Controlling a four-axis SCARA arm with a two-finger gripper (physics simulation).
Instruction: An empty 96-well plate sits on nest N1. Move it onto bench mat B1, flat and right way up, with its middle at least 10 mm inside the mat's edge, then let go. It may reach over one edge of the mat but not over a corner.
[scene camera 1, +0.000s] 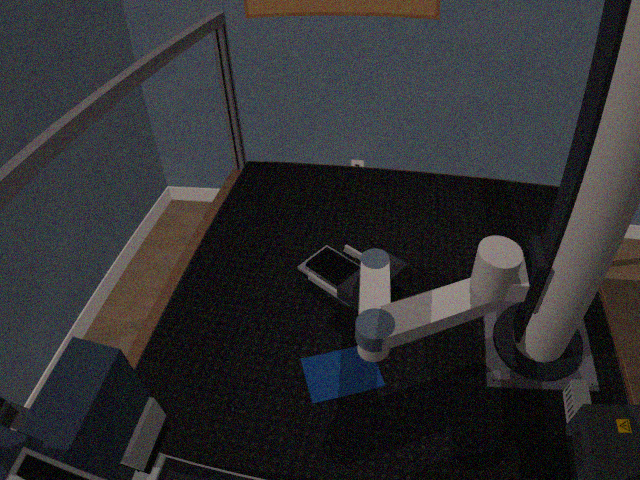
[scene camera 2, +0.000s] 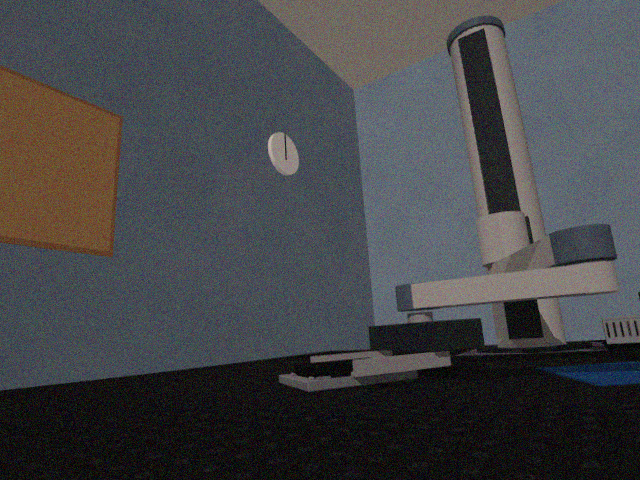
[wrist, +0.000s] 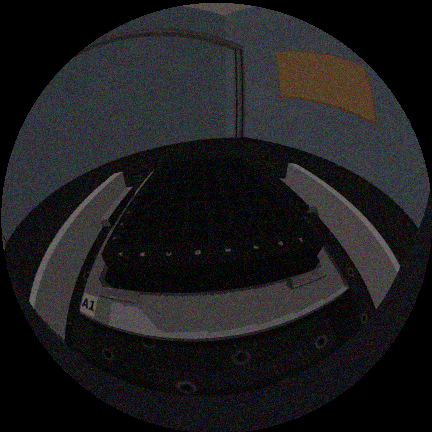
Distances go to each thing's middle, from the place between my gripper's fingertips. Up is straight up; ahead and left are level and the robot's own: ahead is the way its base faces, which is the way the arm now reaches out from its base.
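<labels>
The black 96-well plate (scene camera 1: 327, 263) sits 20 mm behind my hand and 10 mm to the left of it. As for the blue bench mat B1 (scene camera 1: 340, 373), it is 340 mm to the left of my hand, 90 mm behind it and 20 mm below it.
</labels>
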